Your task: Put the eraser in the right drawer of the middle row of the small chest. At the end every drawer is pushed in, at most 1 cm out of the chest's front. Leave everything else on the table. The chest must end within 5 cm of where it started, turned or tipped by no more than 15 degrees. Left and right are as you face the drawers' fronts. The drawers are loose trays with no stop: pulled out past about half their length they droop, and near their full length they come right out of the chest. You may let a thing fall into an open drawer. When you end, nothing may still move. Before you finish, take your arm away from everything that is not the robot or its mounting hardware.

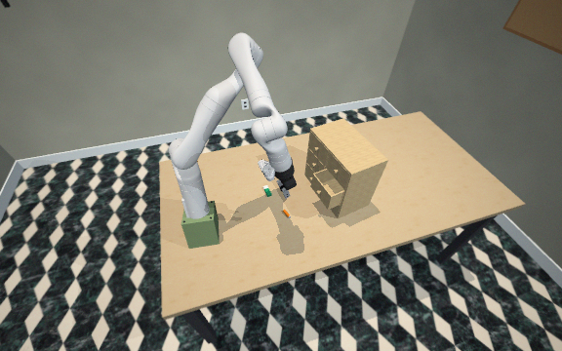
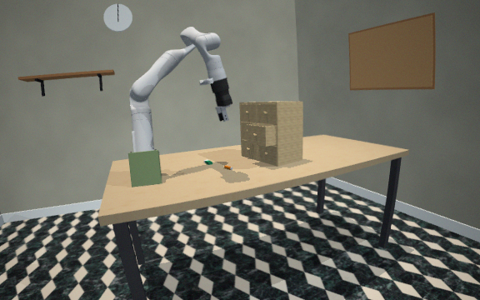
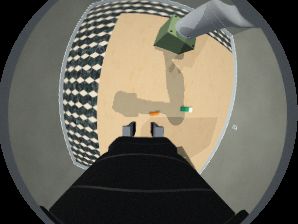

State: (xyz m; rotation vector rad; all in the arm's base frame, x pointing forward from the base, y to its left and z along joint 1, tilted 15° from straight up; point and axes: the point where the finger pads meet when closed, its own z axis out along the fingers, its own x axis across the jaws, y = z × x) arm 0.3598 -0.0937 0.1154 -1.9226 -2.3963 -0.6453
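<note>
The green eraser is 40 mm behind my hand, 220 mm to the left of it and 250 mm below it. The rest, counted from my hand: small orange object: 30 mm ahead, 60 mm to the left, 250 mm below.
</note>
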